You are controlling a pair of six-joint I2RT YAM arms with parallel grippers.
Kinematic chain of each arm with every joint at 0, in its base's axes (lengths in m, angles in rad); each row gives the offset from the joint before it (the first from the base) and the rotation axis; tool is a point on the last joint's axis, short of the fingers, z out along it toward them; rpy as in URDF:
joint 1: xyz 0 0 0.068 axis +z
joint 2: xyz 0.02 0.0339 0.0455 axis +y
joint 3: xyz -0.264 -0.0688 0 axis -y
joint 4: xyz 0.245 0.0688 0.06 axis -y
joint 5: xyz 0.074 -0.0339 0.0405 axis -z
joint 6: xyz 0.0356 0 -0.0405 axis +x
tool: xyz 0 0 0 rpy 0 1.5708 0
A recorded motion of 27 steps. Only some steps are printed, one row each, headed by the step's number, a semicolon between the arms.
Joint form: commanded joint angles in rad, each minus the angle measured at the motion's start. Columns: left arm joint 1, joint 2, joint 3, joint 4, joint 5, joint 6; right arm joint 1, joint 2, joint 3, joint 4, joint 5, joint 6.
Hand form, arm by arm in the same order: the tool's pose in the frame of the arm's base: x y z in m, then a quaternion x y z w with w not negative. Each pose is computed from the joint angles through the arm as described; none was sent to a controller.
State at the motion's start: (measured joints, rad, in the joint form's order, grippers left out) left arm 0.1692 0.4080 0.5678 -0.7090 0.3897 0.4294; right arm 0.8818 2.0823 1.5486 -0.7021 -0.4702 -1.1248
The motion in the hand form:
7: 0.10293 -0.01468 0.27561 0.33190 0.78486 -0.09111 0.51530; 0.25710 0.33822 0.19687 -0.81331 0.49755 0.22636 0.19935
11: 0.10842 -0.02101 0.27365 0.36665 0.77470 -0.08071 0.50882; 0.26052 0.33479 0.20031 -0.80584 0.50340 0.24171 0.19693
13: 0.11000 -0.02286 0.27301 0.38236 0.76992 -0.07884 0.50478; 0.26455 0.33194 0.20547 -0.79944 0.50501 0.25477 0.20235
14: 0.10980 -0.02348 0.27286 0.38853 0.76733 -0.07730 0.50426; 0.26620 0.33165 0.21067 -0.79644 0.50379 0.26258 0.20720
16: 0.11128 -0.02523 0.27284 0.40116 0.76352 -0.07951 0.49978; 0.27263 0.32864 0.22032 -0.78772 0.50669 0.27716 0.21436
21: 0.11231 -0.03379 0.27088 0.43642 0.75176 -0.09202 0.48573; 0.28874 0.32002 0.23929 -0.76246 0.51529 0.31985 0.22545
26: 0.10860 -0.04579 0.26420 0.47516 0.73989 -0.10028 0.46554; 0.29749 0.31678 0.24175 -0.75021 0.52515 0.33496 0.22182
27: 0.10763 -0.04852 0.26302 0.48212 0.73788 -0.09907 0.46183; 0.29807 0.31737 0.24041 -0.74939 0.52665 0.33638 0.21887
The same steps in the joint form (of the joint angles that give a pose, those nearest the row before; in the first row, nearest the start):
7: -0.1353 0.0445 0.0596 -0.0197 0.1457 0.1013; -0.0013 -0.0390 0.0406 -0.0464 -0.0314 0.0571
11: -0.2089 0.0721 0.0550 0.0064 0.0983 0.1412; -0.0150 -0.0405 0.0513 -0.0664 -0.0636 0.0663
13: -0.2259 0.0844 0.0565 0.0064 0.0950 0.1672; -0.0288 -0.0451 0.0621 -0.0741 -0.0942 0.0709
14: -0.2320 0.0844 0.0565 0.0049 0.0936 0.1780; -0.0334 -0.0482 0.0758 -0.0817 -0.1126 0.0740
16: -0.2458 0.0982 0.0611 0.0018 0.0966 0.1964; -0.0518 -0.0498 0.1079 -0.1046 -0.1478 0.0816
21: -0.3224 0.1212 0.0642 -0.0059 0.0844 0.2195; -0.0994 -0.0421 0.1847 -0.1614 -0.2475 0.1062
26: -0.4450 0.1243 0.0489 -0.0166 0.0293 0.2241; -0.1209 -0.0222 0.2231 -0.1922 -0.2799 0.1200
27: -0.4757 0.1243 0.0458 -0.0166 0.0078 0.2210; -0.1209 -0.0161 0.2277 -0.1967 -0.2815 0.1216

